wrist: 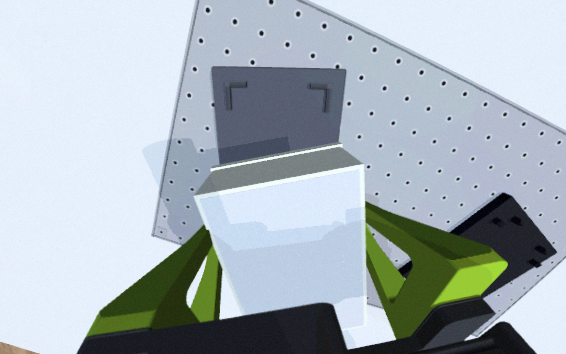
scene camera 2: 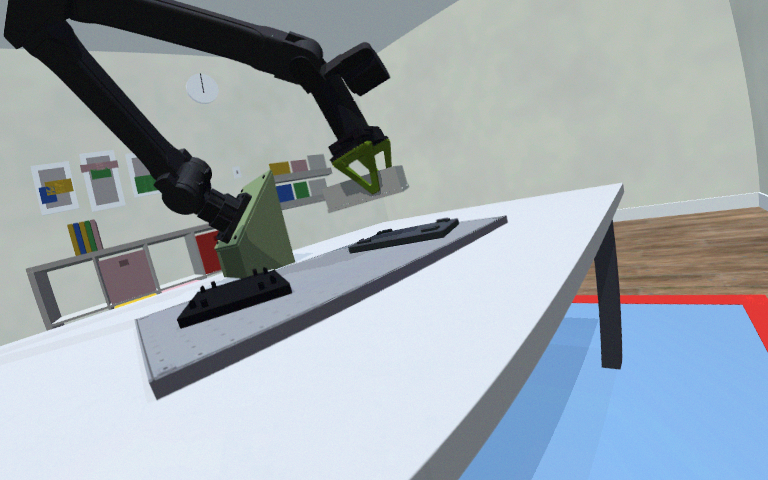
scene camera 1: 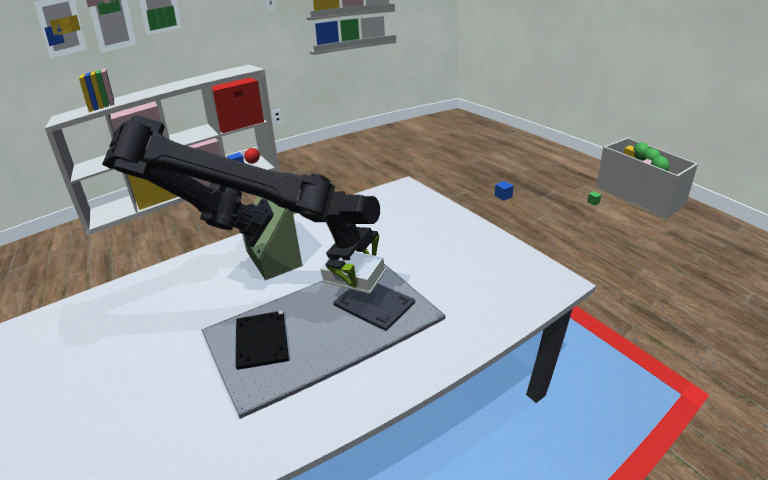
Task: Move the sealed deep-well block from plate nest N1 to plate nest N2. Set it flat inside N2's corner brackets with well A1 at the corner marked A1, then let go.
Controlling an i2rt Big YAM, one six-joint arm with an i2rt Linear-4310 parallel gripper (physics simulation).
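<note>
The sealed block, pale grey with a whitish top, is off the table. My gripper is shut on its two sides with green fingers. The block hangs above and partly behind the dark grey nest N1; a clear gap shows in the scene camera 2 view. In the wrist view its front edge is slightly turned against N1's edge. The black nest N2 is empty, with a small white mark at one corner. Well A1 cannot be made out.
Both nests stand on a grey perforated board on the white table. The green arm mount stands behind the board. A shelf unit stands beyond the table.
</note>
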